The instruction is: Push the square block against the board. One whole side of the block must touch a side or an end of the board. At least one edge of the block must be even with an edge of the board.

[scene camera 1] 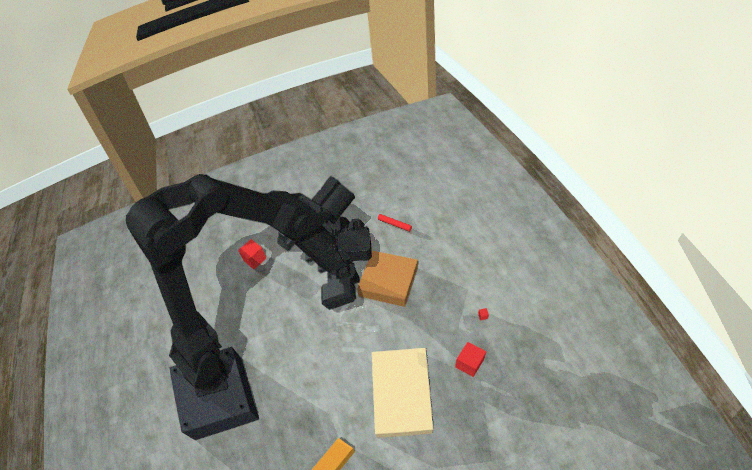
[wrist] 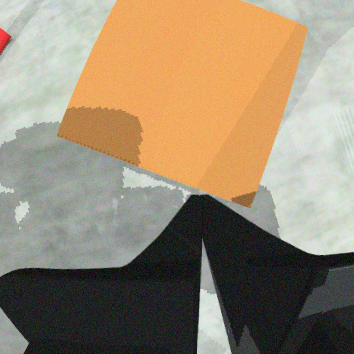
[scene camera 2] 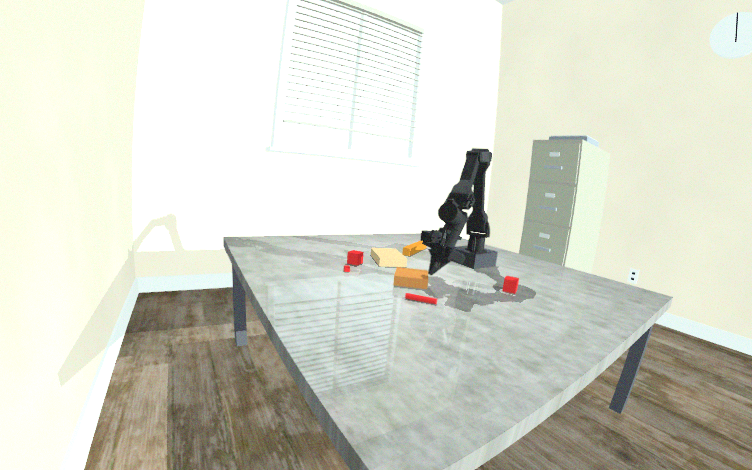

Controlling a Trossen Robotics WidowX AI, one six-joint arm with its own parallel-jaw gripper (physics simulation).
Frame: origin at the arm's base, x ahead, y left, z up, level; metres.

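Seen in the pictures: gripper, fingertip midpoint: [scene camera 1: 357, 281] [wrist: 198, 202] [scene camera 2: 429, 274]; arm's base, link origin: [scene camera 1: 209, 378] [scene camera 2: 475, 250].
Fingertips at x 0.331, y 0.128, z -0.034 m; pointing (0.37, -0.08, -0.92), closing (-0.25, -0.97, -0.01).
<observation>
Offsets run from my fingertips to a thing's top centre.
The square block, flat and orange {dz +0.008, dx +0.060, dy -0.012 m} [scene camera 1: 389, 277] [scene camera 2: 410, 278] [wrist: 185, 90], lies on the table, apart from the board. The pale yellow board {dz +0.007, dx -0.003, dy -0.253 m} [scene camera 1: 401, 390] [scene camera 2: 388, 257] lies flat, with a stretch of table between it and the block. The block's sides stand at an angle to the board's sides in scene camera 1. My gripper [scene camera 2: 431, 271] [wrist: 198, 202] is shut and empty, with its tips low at the near side of the block, close to its right corner in the wrist view. I cannot tell whether they touch it. In scene camera 1 the arm hides the fingertips and part of the block's left side.
A red cube {dz +0.018, dx -0.199, dy +0.158 m} [scene camera 1: 252, 253] [scene camera 2: 510, 284] lies near the arm. Another red cube {dz +0.018, dx +0.135, dy -0.244 m} [scene camera 1: 470, 359] [scene camera 2: 354, 257] and a tiny one {dz -0.006, dx +0.203, dy -0.162 m} [scene camera 1: 483, 314] [scene camera 2: 346, 268] lie beyond the board. A red rod {dz -0.008, dx +0.127, dy +0.128 m} [scene camera 1: 394, 222] [scene camera 2: 420, 298] lies near the block. An orange bar {dz +0.009, dx -0.217, dy -0.375 m} [scene camera 1: 333, 455] [scene camera 2: 414, 247] lies near the board.
</observation>
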